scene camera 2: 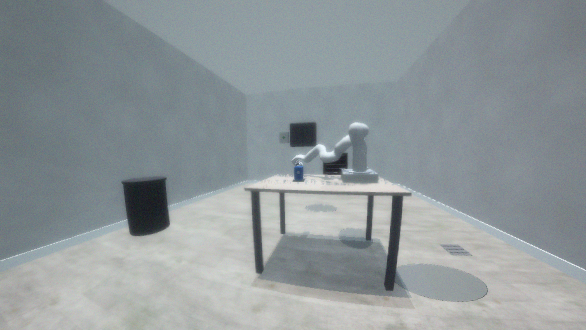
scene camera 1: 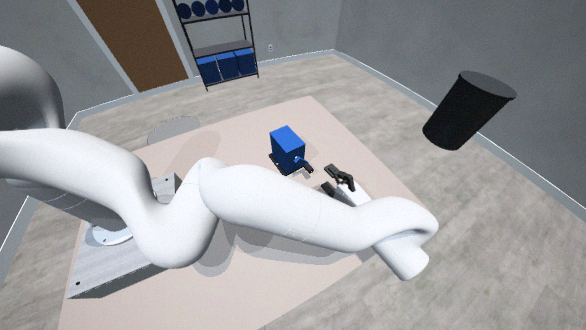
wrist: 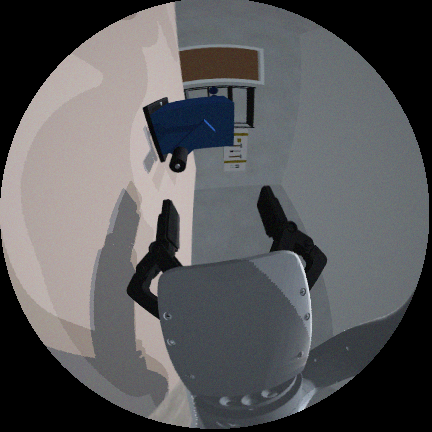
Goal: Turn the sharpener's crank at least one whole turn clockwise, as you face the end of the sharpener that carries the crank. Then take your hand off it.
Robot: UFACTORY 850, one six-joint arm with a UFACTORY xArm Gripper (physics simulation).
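Observation:
The blue sharpener (scene camera 1: 287,145) (scene camera 2: 298,173) (wrist: 195,122) stands upright on its black base on the table. Its crank ends in a black handle (scene camera 1: 308,167) (wrist: 178,160), which points toward my gripper. In the wrist view the handle is low on the sharpener, on the side near the table, ahead of the left fingertip. My gripper (scene camera 1: 330,179) (wrist: 217,200) is open and empty. Its fingertips are a short gap away from the handle and do not touch it. In scene camera 2's view the fingers are too small to make out.
The pinkish table (scene camera 1: 310,112) (scene camera 2: 327,189) (wrist: 60,120) carries the sharpener and the arm's grey base block (scene camera 1: 117,272) (scene camera 2: 360,177). The white arm (scene camera 1: 280,202) stretches across the table in front of the sharpener. A black bin (scene camera 1: 465,112) (scene camera 2: 147,206) stands on the floor beyond the table.

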